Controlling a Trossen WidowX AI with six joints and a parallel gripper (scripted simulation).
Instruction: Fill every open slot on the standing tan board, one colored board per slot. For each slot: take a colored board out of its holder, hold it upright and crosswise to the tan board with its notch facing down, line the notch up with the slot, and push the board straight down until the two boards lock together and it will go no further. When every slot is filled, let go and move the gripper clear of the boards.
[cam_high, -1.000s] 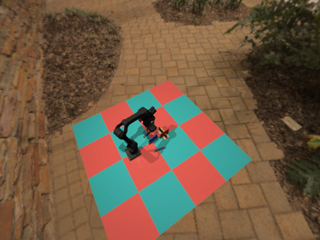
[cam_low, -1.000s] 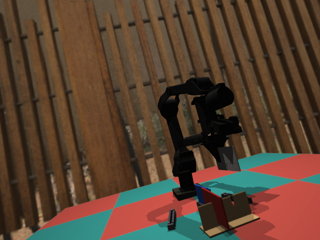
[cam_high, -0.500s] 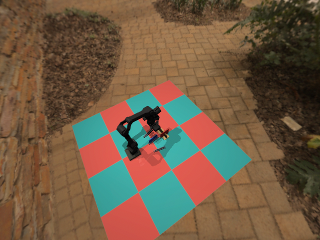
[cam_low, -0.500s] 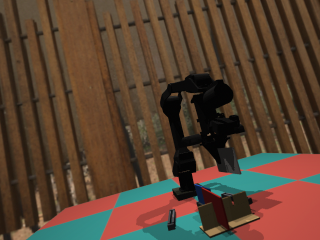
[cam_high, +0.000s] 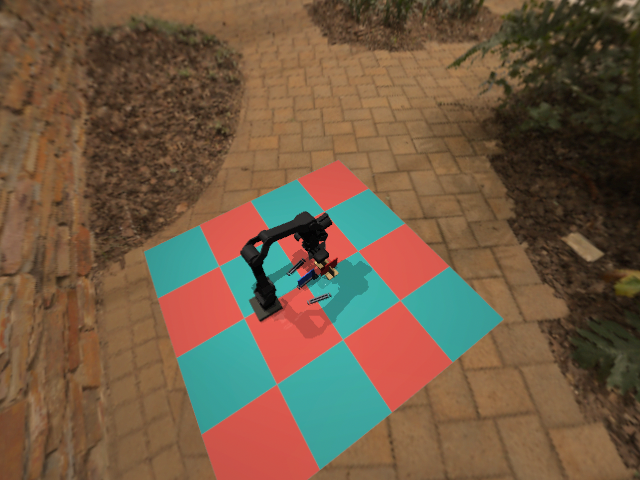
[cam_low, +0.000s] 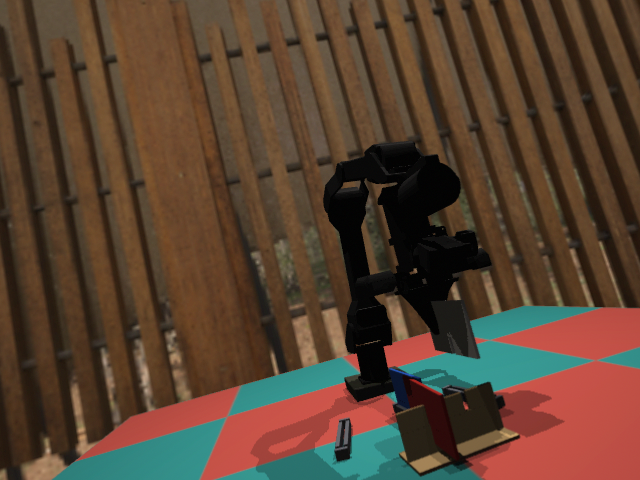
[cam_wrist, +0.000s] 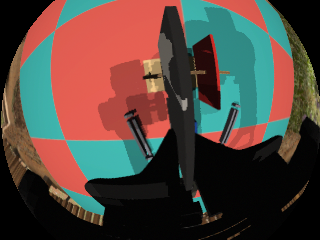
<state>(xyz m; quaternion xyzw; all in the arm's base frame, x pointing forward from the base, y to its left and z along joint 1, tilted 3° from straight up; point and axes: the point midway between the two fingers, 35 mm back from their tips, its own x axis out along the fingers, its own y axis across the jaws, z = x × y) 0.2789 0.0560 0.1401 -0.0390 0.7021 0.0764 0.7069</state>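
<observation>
My gripper tip is now 10 cm above the tan board, 5 cm short of it and 3 cm to the left of it. Also, from my gripper tip: blue board (9 cm below, 6 cm behind, 5 cm to the right); then red board (8 cm below, 6 cm to the right, 6 cm ahead); then grey board (3 cm ahead).
</observation>
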